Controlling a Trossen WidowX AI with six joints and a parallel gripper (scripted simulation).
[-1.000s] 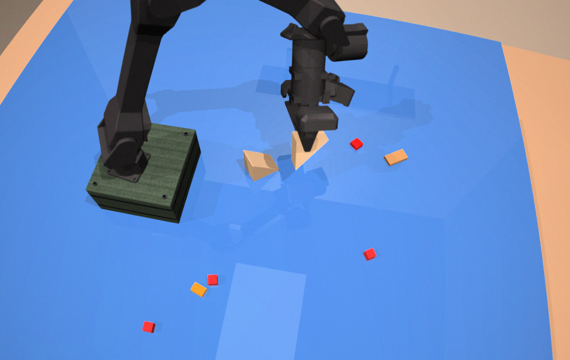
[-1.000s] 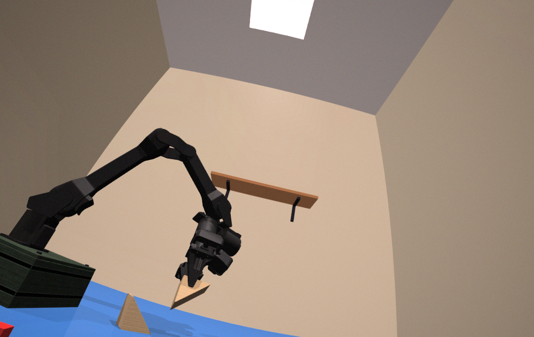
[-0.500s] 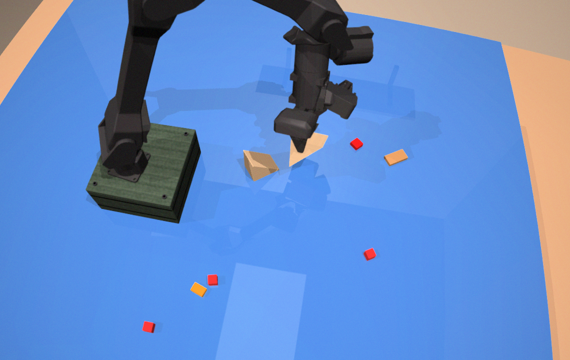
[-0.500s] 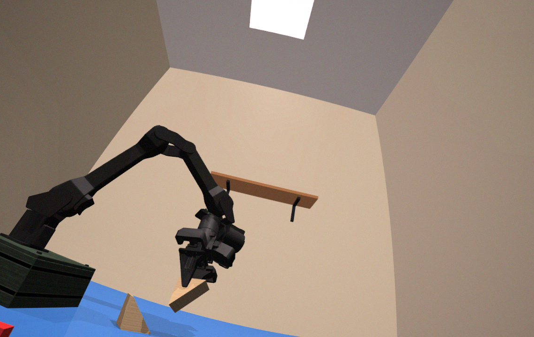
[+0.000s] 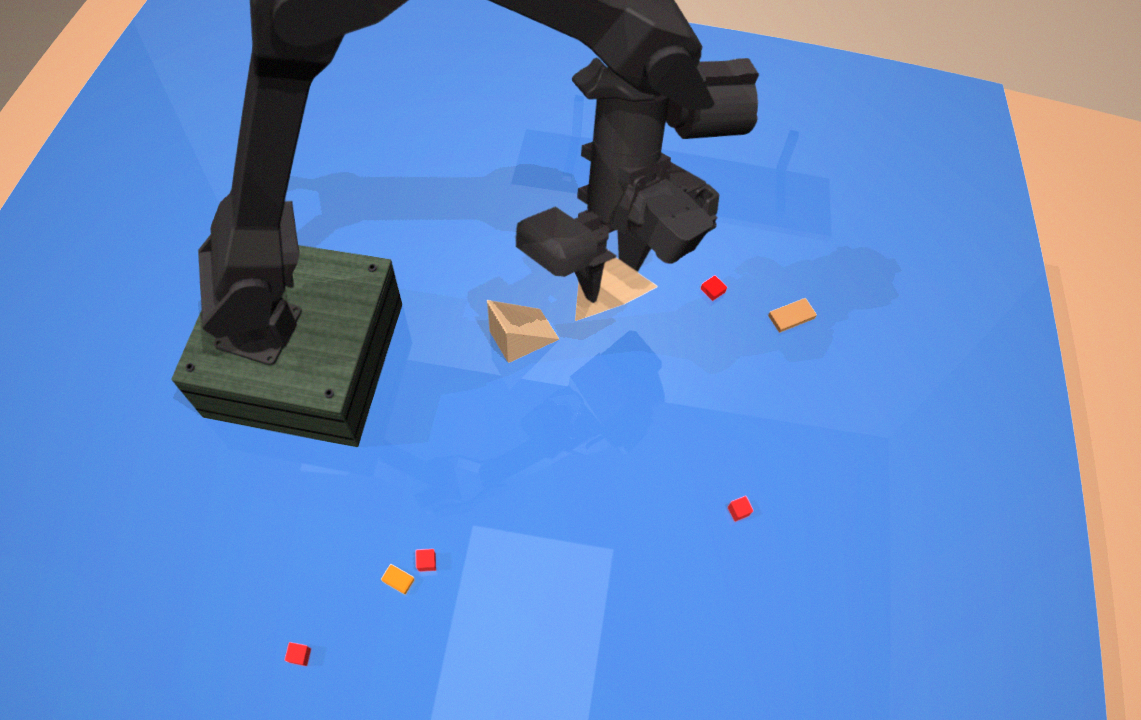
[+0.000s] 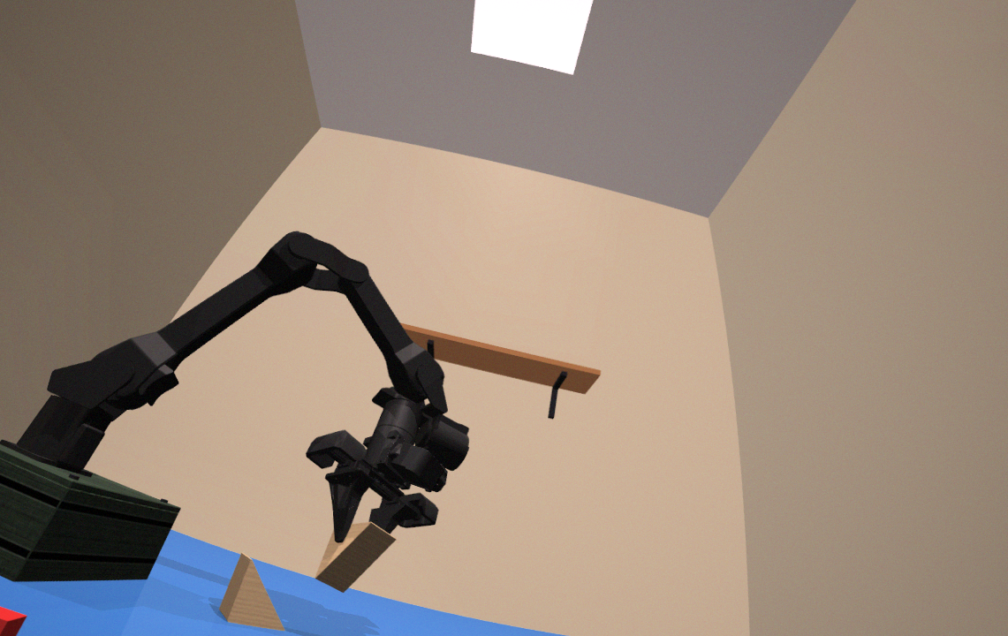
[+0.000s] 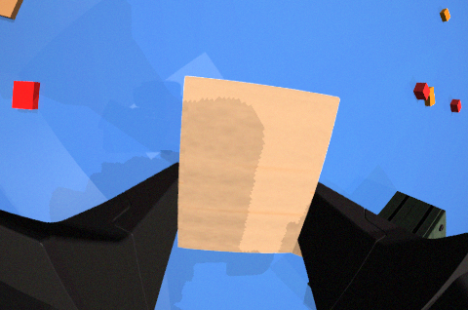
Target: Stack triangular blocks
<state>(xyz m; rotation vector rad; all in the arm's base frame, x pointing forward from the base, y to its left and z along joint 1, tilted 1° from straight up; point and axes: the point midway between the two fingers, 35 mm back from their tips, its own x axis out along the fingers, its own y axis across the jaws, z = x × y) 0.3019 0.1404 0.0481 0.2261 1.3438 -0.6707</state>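
Right now the tan triangular block is 9 cm behind my gripper tip, 3 cm to the right of it and 8 cm below it.
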